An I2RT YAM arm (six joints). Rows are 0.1 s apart.
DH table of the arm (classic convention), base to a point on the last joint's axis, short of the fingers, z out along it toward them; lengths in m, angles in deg. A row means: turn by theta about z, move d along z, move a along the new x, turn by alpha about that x. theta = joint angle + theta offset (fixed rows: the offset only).
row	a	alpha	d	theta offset
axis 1	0.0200	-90.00	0.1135	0.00
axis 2	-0.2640	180.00	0.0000	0.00
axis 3	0.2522	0.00	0.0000	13.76
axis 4	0.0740	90.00	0.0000	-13.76
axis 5	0.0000	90.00	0.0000	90.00
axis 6	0.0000	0.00	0.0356	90.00
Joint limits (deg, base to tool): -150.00..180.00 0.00..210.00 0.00..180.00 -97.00..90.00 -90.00..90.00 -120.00..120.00
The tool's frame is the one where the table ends.
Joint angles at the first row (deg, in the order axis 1, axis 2, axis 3, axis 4, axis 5, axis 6):
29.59 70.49 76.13 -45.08 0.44 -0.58
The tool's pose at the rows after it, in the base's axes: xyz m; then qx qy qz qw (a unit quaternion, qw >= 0):
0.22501, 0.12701, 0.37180, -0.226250, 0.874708, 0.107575, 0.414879
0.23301, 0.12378, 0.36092, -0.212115, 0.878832, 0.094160, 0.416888
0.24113, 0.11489, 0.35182, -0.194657, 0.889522, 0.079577, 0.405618
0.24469, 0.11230, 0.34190, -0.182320, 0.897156, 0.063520, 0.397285
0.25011, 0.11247, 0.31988, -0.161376, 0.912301, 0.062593, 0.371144
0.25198, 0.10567, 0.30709, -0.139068, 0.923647, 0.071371, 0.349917
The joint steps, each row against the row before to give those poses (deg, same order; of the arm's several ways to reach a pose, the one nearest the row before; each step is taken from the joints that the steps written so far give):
-0.10 0.43 -0.92 1.55 -0.09 0.90
-1.32 0.52 -2.19 2.54 1.10 0.03
-2.47 0.80 -1.00 0.01 0.25 -0.11
-0.61 0.47 -1.51 0.54 1.63 0.42
-0.42 1.40 -3.07 1.22 0.20 2.52
-1.67 0.26 -2.05 0.01 -1.59 1.96

